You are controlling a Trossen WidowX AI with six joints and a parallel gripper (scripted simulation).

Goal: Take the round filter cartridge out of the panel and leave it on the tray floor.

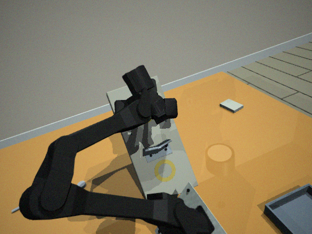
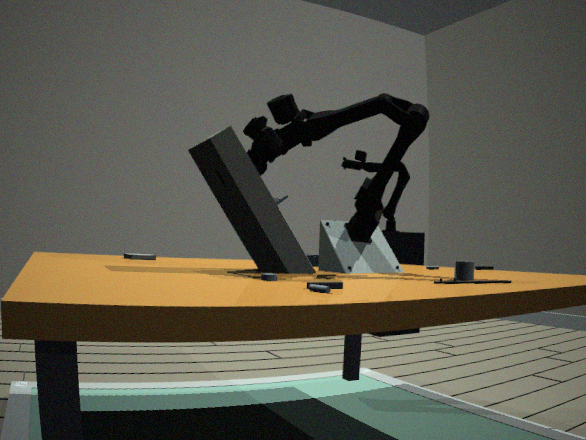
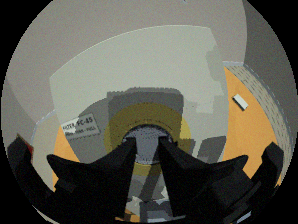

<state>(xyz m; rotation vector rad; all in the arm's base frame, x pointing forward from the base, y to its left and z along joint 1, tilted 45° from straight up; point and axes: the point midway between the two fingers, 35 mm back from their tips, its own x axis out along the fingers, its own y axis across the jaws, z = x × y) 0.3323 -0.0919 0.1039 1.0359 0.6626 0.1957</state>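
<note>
Right now the ledge is 100 mm behind my gripper tip and 90 mm below it. From my gripper tip the other things lie so: round filter cartridge: 10 mm ahead, 10 mm below; panel: 40 mm behind, 80 mm below; grey disc: 20 mm ahead, 290 mm to the left, 230 mm below.
</note>
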